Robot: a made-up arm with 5 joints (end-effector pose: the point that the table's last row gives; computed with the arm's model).
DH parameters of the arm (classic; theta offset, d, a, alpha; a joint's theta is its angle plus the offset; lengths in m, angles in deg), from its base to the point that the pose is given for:
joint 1: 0 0.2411 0 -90
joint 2: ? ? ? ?
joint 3: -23.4 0 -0.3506 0
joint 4: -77.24 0 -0.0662 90
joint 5: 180 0.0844 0 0
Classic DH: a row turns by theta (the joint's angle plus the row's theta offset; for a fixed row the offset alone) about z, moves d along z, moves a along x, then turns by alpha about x.
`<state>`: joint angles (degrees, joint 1 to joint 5).
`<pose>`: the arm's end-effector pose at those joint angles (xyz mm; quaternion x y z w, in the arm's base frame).
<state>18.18 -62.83 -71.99 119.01 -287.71</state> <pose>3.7 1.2 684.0 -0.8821 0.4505 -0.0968 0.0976</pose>
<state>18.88 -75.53 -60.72 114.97 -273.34</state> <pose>-35.5 -12.1 632.5 -0.8158 0.5480 -0.1117 0.1470</pose>
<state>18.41 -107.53 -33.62 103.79 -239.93</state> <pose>-78.0 -26.0 488.0 -0.5984 0.7344 -0.1135 0.2995</pose>
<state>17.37 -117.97 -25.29 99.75 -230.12</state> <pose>-75.0 -23.4 443.7 -0.5159 0.7723 -0.1045 0.3556</pose>
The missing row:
joint 2: -79.36 0 0.3427 0
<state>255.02 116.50 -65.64 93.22 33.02</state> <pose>12.0 44.7 -212.2 -0.1105 0.2879 0.7698 0.5589</pose>
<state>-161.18 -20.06 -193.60 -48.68 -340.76</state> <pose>381.0 129.9 766.5 0.0024 0.6583 0.2454 0.7116</pose>
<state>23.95 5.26 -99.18 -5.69 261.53</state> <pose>458.7 203.7 750.7 0.3108 0.5656 0.6079 0.4625</pose>
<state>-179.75 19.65 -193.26 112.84 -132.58</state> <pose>-239.9 -1.0 902.0 0.7906 -0.3452 -0.4627 0.2044</pose>
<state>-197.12 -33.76 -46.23 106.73 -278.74</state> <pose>-226.3 69.7 467.9 0.7364 0.6358 0.1228 0.1960</pose>
